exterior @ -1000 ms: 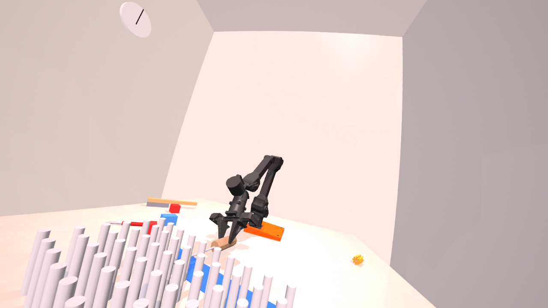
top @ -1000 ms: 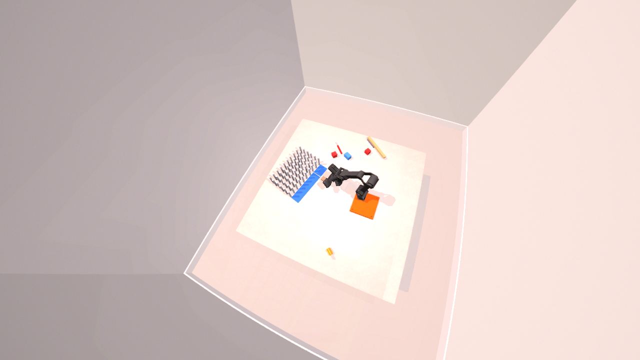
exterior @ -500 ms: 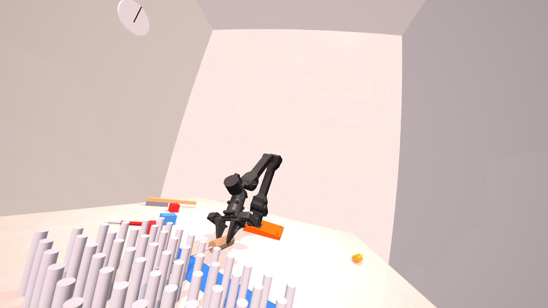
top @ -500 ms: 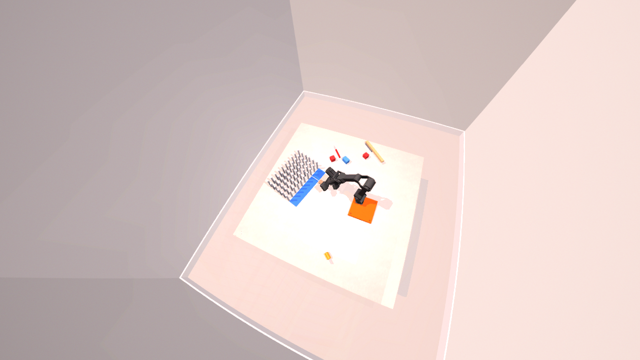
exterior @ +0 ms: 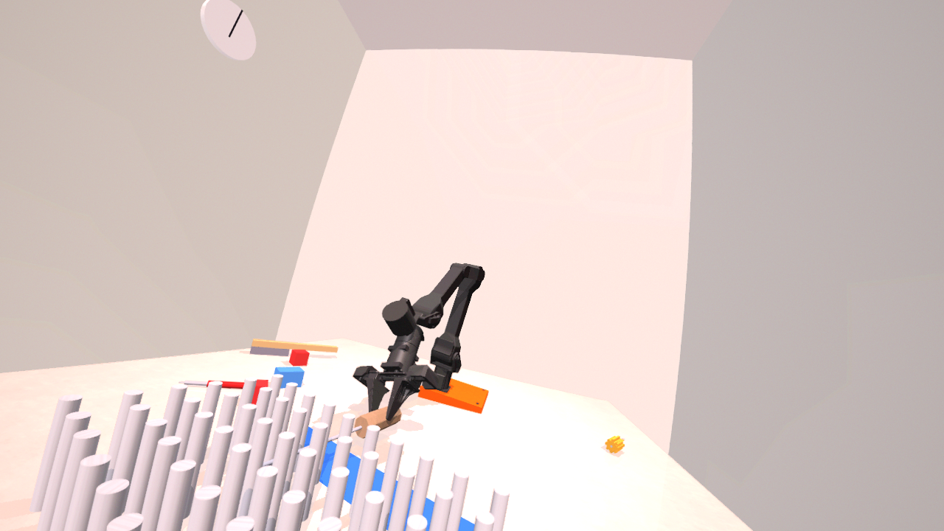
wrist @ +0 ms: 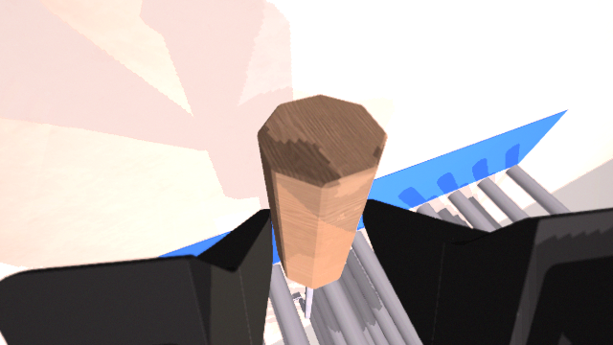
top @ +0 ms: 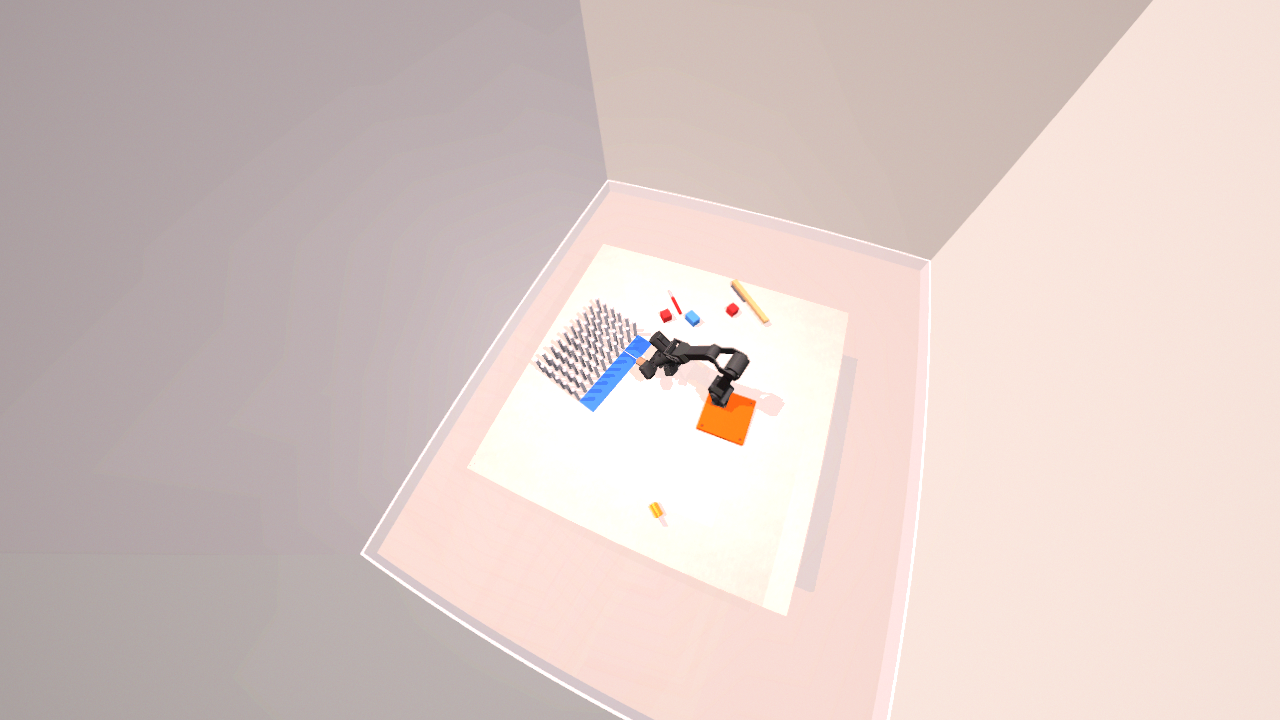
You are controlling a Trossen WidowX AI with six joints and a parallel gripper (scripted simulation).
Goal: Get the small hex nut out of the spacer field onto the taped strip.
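My gripper tip is now 12 cm short of the blue taped strip, 5 cm to the right of it and 4 cm above it. Also, from my gripper tip: blue block 30 cm to the right, 11 cm behind, 2 cm below; red-handled tool 40 cm to the right, 3 cm below, 1 cm ahead; hook tool 10 cm ahead, 3 cm to the right, 1 cm below.
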